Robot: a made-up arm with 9 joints.
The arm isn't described. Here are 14 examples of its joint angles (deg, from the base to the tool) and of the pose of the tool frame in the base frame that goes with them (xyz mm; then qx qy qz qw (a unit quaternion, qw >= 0)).
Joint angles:
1: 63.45 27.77 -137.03 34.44 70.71 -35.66 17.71 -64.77 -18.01
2: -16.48 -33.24 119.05 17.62 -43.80 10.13 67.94 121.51 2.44
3: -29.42 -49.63 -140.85 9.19 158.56 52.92 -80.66 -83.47 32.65
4: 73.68 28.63 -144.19 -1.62 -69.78 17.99 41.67 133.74 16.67
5: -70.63 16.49 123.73 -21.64 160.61 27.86 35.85 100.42 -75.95
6: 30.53 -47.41 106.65 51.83 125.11 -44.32 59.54 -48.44 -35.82
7: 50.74 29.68 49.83 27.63 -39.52 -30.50 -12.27 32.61 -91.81
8: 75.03 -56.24 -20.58 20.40 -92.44 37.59 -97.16 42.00 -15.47
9: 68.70 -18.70 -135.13 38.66 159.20 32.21 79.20 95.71 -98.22
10: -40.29 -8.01 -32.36 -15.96 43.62 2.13 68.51 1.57 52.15
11: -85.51 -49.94 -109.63 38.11 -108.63 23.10 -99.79 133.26 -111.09
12: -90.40 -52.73 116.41 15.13 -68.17 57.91 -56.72 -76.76 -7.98
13: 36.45 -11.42 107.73 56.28 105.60 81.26 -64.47 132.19 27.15
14: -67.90 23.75 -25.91 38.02 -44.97 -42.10 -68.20 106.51 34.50
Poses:
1: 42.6 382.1 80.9 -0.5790 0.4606 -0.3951 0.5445
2: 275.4 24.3 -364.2 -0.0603 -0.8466 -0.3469 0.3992
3: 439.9 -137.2 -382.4 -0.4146 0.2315 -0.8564 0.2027
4: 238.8 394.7 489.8 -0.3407 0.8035 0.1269 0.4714
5: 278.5 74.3 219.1 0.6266 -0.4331 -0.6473 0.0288
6: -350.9 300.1 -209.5 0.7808 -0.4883 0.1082 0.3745
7: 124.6 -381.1 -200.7 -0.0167 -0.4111 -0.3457 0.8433
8: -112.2 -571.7 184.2 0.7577 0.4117 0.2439 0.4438
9: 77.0 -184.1 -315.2 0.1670 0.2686 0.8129 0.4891
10: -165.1 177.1 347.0 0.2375 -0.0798 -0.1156 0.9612
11: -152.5 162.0 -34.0 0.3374 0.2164 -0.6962 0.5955
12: 96.8 422.1 -41.8 0.5667 -0.6391 -0.3756 0.3598
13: 349.4 23.9 185.3 0.2059 -0.5073 -0.7412 0.3884
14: -697.1 -175.2 369.2 0.1906 -0.0527 0.4178 0.8868
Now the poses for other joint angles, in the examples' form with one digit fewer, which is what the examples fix.
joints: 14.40 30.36 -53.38 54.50 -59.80 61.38 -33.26 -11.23 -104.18
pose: 60 72 812 -0.065 0.926 -0.349 0.131
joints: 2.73 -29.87 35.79 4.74 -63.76 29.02 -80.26 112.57 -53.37
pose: 110 -122 -228 0.292 -0.737 0.307 0.527
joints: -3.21 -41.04 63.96 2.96 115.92 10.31 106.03 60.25 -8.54
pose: -6 -192 -260 -0.176 -0.778 0.112 0.592
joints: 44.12 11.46 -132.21 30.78 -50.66 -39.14 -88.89 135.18 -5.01
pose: 248 -558 135 0.682 0.454 0.490 0.298
